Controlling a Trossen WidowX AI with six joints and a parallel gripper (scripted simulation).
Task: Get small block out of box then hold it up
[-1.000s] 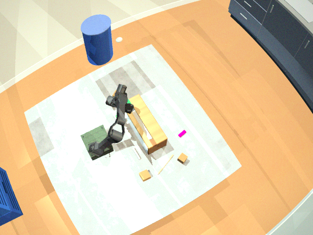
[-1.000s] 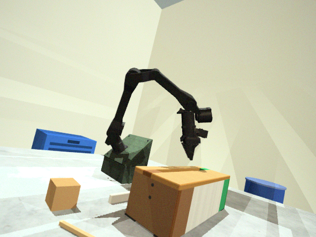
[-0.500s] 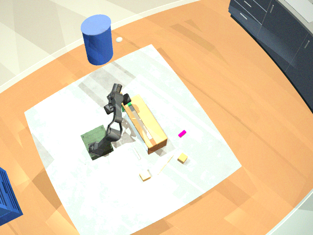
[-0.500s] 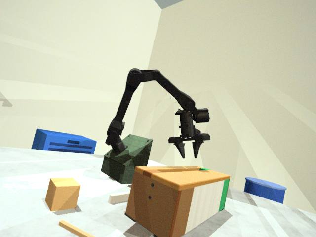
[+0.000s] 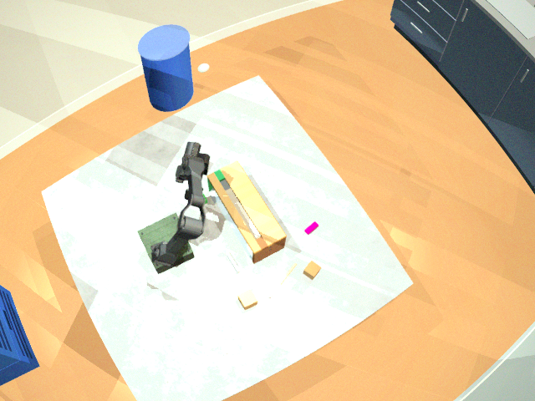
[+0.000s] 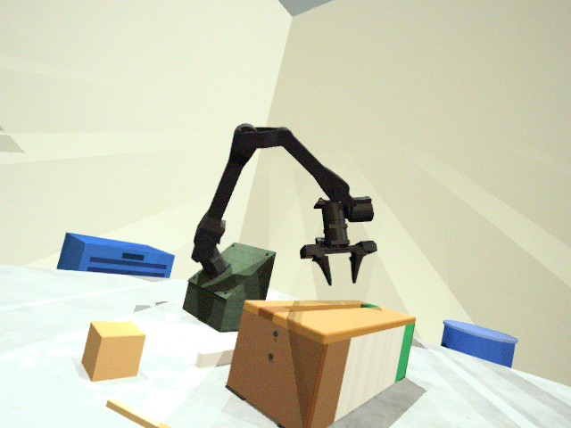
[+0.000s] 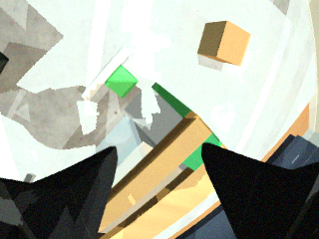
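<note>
My gripper tip is 140 mm above the green block and 20 mm past it. The rest, counted from my gripper tip: long tan box (150 mm to the right, 100 mm below, 80 mm ahead); thin stick (450 mm to the right, 160 mm below, 140 mm ahead).
</note>
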